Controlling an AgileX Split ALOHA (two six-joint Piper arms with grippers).
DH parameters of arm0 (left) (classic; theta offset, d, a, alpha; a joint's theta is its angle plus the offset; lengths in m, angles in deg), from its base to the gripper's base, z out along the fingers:
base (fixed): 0 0 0 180
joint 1: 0 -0.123 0 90
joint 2: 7.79 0 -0.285 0
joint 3: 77.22 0 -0.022 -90
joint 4: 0 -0.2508 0 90
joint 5: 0 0 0.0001 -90
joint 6: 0 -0.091 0 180
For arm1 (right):
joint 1: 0 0.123 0 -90
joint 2: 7.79 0 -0.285 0
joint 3: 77.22 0 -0.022 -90
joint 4: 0 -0.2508 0 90
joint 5: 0 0 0.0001 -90
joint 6: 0 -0.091 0 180
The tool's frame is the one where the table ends.
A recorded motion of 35 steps. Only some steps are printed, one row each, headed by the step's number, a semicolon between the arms.
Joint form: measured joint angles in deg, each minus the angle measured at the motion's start. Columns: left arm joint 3, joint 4, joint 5, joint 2, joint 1, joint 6; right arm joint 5, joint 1, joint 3, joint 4, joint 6, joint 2.
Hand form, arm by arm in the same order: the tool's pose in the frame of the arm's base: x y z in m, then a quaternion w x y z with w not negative. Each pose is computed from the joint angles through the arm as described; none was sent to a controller.
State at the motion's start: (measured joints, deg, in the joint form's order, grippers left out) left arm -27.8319 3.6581 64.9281 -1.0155 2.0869 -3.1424; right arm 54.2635 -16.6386 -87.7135 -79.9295 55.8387 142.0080
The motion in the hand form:
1: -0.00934 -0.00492 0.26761 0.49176 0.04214 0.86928 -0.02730; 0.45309 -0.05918 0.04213 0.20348 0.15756 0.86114 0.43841
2: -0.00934 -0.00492 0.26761 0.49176 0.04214 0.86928 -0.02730; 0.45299 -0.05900 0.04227 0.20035 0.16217 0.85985 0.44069
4: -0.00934 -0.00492 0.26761 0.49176 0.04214 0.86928 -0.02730; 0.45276 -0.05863 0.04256 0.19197 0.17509 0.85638 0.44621
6: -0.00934 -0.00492 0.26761 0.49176 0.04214 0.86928 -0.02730; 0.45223 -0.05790 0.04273 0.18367 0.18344 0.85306 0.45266
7: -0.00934 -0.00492 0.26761 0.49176 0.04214 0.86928 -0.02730; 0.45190 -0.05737 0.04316 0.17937 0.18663 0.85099 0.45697
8: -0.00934 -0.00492 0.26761 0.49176 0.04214 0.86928 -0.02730; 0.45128 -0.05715 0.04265 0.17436 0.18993 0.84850 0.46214
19: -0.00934 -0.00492 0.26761 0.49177 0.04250 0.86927 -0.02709; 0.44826 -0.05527 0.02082 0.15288 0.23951 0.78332 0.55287
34: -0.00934 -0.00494 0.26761 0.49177 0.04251 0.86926 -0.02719; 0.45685 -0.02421 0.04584 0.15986 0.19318 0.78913 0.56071
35: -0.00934 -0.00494 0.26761 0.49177 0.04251 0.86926 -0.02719; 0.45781 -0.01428 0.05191 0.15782 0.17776 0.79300 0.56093
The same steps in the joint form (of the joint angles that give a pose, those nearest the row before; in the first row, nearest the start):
1: 0.00 0.00 0.00 0.00 0.00 0.00; 0.27 0.00 0.00 0.00 -0.65 0.00
2: 0.00 0.00 0.00 0.00 0.00 0.00; 0.43 0.00 0.00 0.00 -1.34 0.00
4: 0.00 0.00 0.00 0.00 0.00 0.00; 0.76 0.00 0.00 0.00 -3.23 0.00
6: 0.00 0.00 0.00 0.00 0.00 0.00; 1.38 0.00 0.00 0.06 -4.68 0.04
7: 0.00 0.00 0.00 0.00 0.00 0.00; 1.86 0.00 0.00 0.06 -5.35 0.04
8: 0.00 0.00 0.00 0.00 0.00 0.00; 2.47 -0.06 0.00 0.00 -5.91 0.18
19: 0.00 0.00 0.00 0.00 0.00 -0.04; 11.00 -0.94 -0.11 -9.92 -5.59 5.27
34: 0.00 0.01 0.00 0.00 0.00 -0.05; 11.21 3.17 -0.31 -10.43 -5.06 2.24
35: 0.00 0.01 0.00 0.00 0.00 -0.05; 11.21 4.43 -0.31 -9.97 -5.06 1.41

